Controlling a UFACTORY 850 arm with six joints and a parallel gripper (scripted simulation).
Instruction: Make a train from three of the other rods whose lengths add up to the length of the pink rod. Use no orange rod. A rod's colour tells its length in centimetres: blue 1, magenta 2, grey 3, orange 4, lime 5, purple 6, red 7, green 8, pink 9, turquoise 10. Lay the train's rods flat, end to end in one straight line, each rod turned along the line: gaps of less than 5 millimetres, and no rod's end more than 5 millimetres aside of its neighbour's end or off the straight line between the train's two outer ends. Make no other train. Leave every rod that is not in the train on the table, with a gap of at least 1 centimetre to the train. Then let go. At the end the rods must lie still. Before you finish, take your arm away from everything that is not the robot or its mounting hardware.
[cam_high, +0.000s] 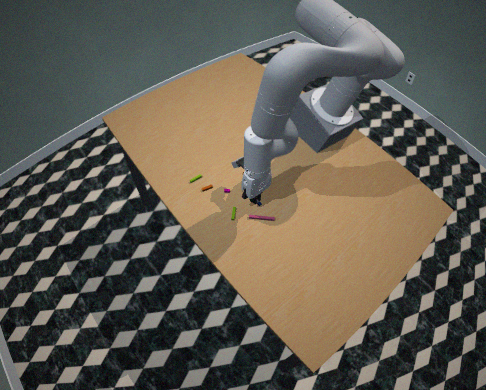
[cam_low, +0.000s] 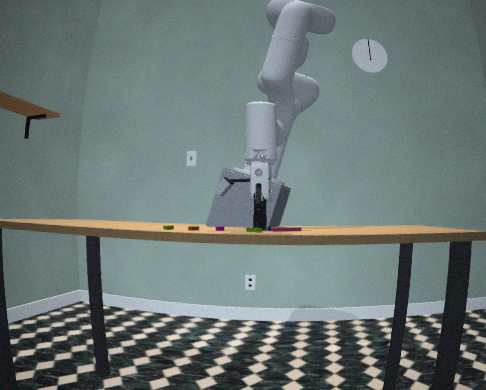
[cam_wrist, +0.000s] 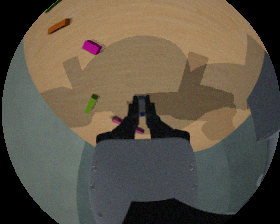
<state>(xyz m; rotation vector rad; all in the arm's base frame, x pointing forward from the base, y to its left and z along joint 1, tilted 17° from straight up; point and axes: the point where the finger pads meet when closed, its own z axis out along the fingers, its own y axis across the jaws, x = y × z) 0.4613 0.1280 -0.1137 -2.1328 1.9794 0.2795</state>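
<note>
Right now my hand is 20 mm above the grey rod. The rest, counted from my hand: magenta rod (60 mm ahead, 90 mm to the right, 20 mm below); pink rod (30 mm ahead, 80 mm to the left, 20 mm below); blue rod (30 mm to the left, 20 mm below).
</note>
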